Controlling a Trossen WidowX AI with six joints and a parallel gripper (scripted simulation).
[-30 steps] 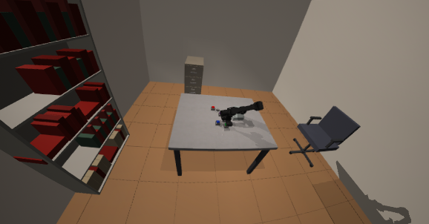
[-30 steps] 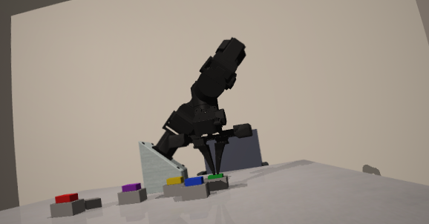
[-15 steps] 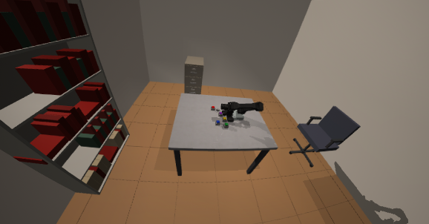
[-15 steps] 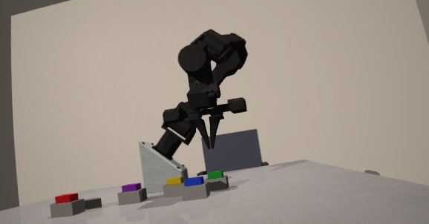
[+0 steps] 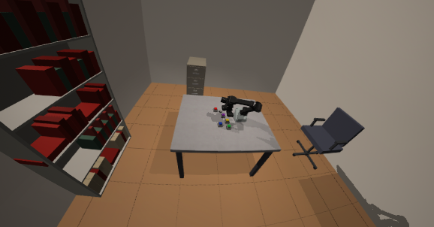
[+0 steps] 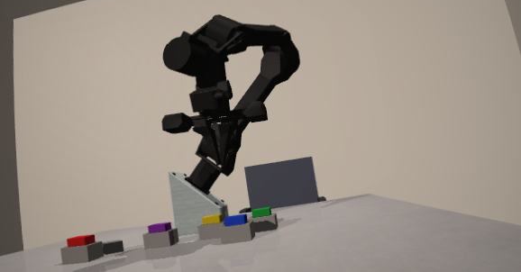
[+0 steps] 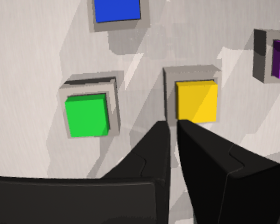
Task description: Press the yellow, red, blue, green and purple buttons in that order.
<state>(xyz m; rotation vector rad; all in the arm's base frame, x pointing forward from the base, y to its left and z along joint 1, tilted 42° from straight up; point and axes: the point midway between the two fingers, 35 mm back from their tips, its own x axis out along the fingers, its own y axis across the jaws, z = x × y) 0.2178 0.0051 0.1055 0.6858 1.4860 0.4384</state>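
Right now my gripper tip is 120 mm to the left of the purple button, 100 mm above it and 10 mm past it. From my gripper tip the other things lie so: blue button 100 mm below, 60 mm ahead, 20 mm to the left; green button 100 mm below, 60 mm to the left, 20 mm behind; yellow button 100 mm below, 30 mm to the right, 30 mm behind.
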